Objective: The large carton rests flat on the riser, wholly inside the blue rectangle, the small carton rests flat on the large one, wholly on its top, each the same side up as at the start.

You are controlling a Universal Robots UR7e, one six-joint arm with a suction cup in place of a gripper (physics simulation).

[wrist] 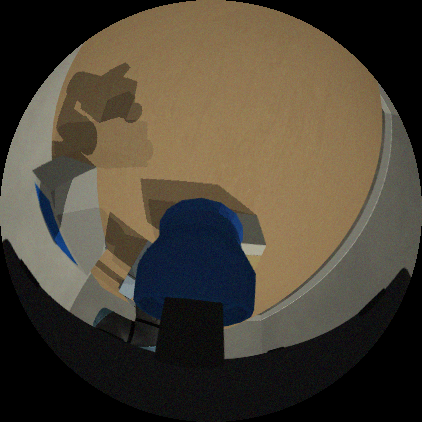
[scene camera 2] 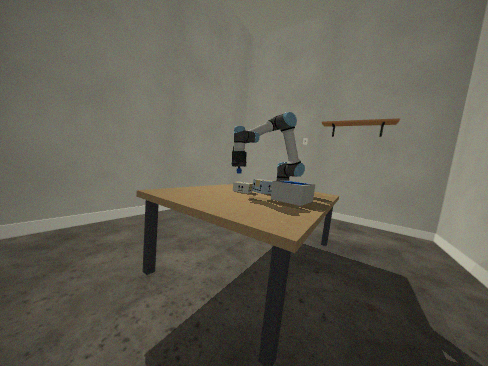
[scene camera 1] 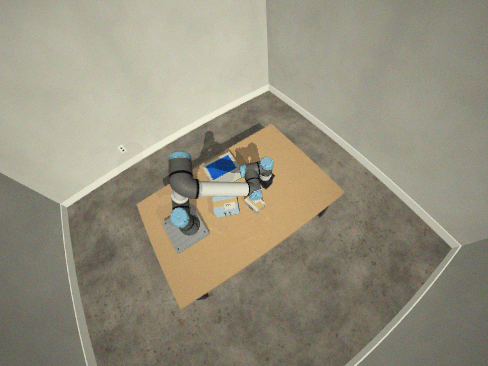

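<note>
The large carton, pale blue with a tan band, rests flat on the table; a sliver of the large carton shows in the wrist view. The small carton, white and tan, rests flat beside it, partly hidden by the cup in the wrist view. The grey riser bears the blue rectangle; no carton is on it. My suction gripper is open and empty, in the air above the small carton's level; the cup is hidden in scene camera 1.
The wooden table bears the cartons, the riser and the arm's grey base plate. A wall shelf hangs behind the arm. The arm reaches over the table between the riser and the cartons.
</note>
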